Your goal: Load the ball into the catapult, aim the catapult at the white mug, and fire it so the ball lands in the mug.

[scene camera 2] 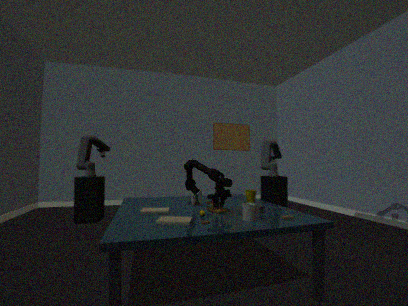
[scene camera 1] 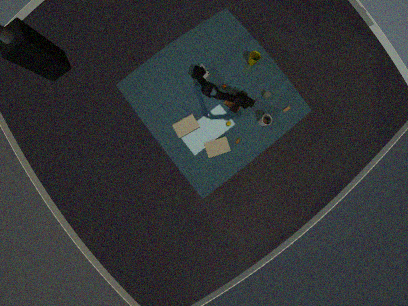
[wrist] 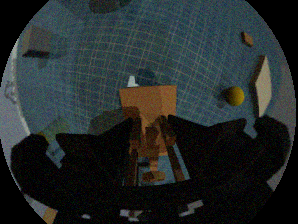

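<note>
Visible to me: an orange catapult, along with my gripper.
</note>
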